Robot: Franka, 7 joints.
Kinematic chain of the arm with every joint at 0, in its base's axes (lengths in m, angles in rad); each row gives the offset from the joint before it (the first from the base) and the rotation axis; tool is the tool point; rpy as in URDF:
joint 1: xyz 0 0 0.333 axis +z
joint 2: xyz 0 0 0 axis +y
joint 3: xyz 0 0 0.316 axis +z
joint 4: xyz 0.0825 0 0 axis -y
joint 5: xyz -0.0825 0 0.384 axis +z
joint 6: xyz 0 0 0 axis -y
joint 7: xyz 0.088 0 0 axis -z
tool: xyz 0 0 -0.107 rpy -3.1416 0 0
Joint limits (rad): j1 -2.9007..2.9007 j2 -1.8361..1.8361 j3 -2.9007..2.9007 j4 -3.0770..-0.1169 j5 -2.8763..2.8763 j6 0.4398..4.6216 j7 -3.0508..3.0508
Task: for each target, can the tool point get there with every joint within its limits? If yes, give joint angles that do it. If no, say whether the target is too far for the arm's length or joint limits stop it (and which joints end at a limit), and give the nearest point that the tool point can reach.
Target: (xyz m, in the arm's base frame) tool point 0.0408 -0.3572 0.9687
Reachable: yes | joints -2.0763 0.4464 1.9718 -0.7988 0.5658 4.2783 -0.6977
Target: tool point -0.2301 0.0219 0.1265
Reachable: yes | joints -2.3477 0.8408 -0.1732 -2.7442 -1.3099 0.9544 -1.3896
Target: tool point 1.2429 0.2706 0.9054
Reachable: no: too far | nearest point 0.7644 0.1664 0.6850 | short by 0.537 m
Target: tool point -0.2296 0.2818 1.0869
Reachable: yes | joints 1.7521 0.2527 0.5919 -0.4580 1.9680 1.7933 -1.2884
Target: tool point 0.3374 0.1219 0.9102
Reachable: yes | joints -1.6867 -0.8473 1.0049 -1.0824 2.2794 3.8470 -0.7832
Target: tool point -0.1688 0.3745 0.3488
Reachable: yes | joints 2.2859 0.0194 -0.0379 -2.3246 -0.9085 1.2187 -0.0411
